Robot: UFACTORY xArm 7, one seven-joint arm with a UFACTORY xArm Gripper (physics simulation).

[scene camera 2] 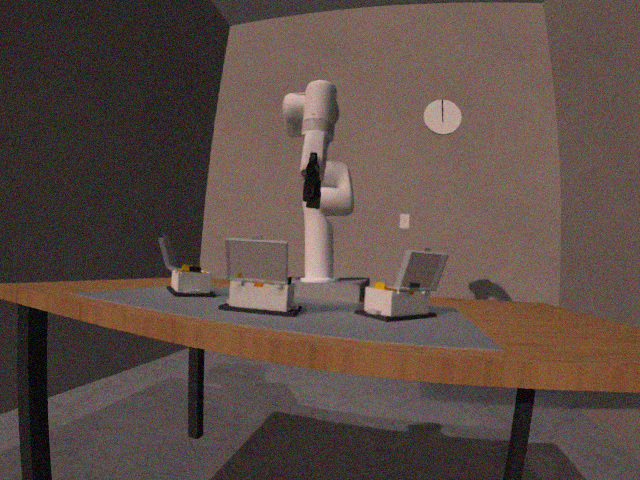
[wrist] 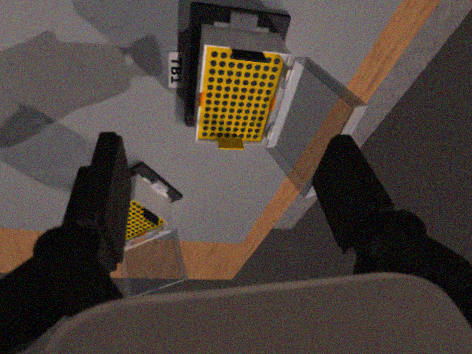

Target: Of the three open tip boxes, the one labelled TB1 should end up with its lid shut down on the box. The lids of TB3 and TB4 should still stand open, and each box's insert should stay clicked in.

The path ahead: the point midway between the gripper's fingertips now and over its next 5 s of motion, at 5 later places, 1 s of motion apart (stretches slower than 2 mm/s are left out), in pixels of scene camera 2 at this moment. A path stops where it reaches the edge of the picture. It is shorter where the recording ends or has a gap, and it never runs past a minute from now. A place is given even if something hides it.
My gripper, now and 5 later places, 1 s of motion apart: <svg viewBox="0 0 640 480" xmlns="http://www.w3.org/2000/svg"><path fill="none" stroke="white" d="M311 205L306 240L304 230L300 221L298 259L301 261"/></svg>
